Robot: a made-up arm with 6 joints.
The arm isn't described. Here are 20 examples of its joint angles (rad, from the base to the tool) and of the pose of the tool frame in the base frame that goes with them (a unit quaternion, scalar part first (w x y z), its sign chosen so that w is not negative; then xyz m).
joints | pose
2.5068 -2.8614 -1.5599 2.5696 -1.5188 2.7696 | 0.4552 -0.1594 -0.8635 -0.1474 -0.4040 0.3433 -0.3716
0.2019 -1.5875 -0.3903 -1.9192 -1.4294 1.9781 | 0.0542 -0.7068 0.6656 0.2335 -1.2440 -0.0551 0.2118
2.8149 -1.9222 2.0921 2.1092 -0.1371 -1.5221 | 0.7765 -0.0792 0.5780 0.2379 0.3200 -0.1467 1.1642
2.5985 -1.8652 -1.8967 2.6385 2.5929 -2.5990 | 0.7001 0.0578 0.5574 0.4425 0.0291 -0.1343 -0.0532
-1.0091 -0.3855 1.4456 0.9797 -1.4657 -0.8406 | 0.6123 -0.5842 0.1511 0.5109 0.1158 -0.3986 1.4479
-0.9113 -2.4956 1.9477 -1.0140 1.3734 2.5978 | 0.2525 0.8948 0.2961 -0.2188 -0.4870 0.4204 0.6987
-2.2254 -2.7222 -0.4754 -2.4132 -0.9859 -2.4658 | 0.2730 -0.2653 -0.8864 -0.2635 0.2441 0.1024 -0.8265
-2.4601 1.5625 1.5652 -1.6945 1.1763 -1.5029 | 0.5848 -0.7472 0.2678 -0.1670 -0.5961 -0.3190 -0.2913
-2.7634 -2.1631 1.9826 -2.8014 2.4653 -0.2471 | 0.4667 -0.5863 -0.1247 -0.6503 0.6341 0.2284 0.7083
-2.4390 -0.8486 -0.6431 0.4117 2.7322 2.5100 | 0.2279 -0.8416 -0.1765 0.4568 0.7333 0.5371 0.9465
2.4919 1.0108 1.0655 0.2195 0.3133 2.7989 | 0.0410 0.8409 -0.4574 0.2864 -1.0319 0.7030 0.3143
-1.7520 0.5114 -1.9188 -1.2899 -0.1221 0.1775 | 0.4549 -0.3796 0.7811 -0.1971 0.1373 0.5409 1.0693
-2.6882 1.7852 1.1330 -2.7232 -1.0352 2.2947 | 0.1569 -0.0123 -0.9007 0.4050 -0.5555 -0.3864 -0.4459
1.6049 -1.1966 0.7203 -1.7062 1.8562 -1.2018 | 0.2263 -0.3037 -0.2391 -0.8941 0.1571 -0.8439 1.2555
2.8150 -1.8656 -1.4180 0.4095 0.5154 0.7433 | 0.3622 -0.6791 -0.5311 -0.3544 0.4150 -0.2169 -0.5250
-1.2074 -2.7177 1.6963 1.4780 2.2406 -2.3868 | 0.0128 -0.3096 -0.9453 0.1020 -0.0847 0.7324 0.2806
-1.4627 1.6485 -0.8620 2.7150 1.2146 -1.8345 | 0.2107 0.4118 -0.3562 -0.8119 0.2189 -0.9923 1.1051
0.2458 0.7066 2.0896 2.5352 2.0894 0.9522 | 0.0925 -0.3422 0.7396 0.5721 0.6721 0.3184 0.3868
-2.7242 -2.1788 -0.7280 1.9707 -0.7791 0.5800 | 0.6663 -0.4711 -0.0248 -0.5776 0.5804 0.3113 -0.6296
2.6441 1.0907 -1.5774 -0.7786 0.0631 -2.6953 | 0.0863 -0.3481 0.2817 0.8900 -0.1201 0.0275 1.5122
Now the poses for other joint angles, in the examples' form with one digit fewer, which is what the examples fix.
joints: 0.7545 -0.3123 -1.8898 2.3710 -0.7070 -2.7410
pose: 0.027 0.914 0.397 -0.082 -0.602 -0.603 0.568
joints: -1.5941 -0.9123 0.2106 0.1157 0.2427 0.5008
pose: 0.051 -0.510 0.543 0.665 0.042 0.938 1.525
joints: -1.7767 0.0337 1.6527 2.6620 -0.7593 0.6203
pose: 0.147 -0.937 -0.224 -0.222 -0.176 -0.865 0.869
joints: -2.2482 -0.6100 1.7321 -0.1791 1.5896 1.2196
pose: 0.714 -0.401 -0.560 0.125 -0.266 -0.312 1.105
